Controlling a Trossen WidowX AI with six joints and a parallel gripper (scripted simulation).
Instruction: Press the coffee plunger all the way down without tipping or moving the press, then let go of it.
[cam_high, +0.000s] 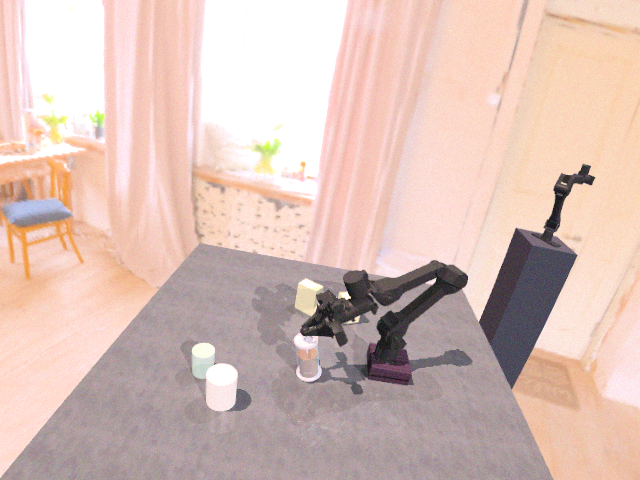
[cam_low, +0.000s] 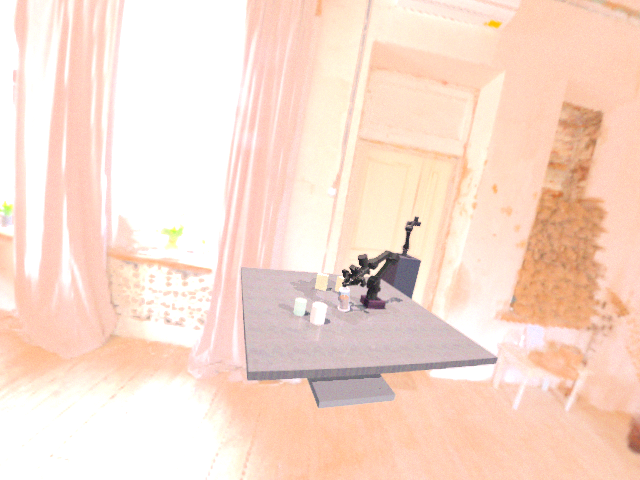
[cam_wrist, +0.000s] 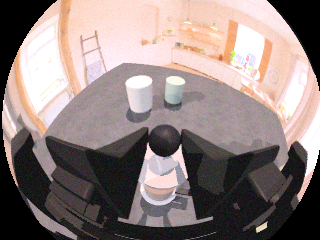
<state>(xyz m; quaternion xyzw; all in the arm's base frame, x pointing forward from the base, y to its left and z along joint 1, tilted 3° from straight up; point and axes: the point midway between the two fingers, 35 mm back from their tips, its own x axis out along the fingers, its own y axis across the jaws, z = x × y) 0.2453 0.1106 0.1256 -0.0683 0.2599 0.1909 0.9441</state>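
Now: the coffee press 20 mm behind my gripper tip, 20 mm to the right of it and 80 mm below it. Also, from my gripper tip: white cylinder (180 mm ahead, 160 mm to the left, 120 mm below).
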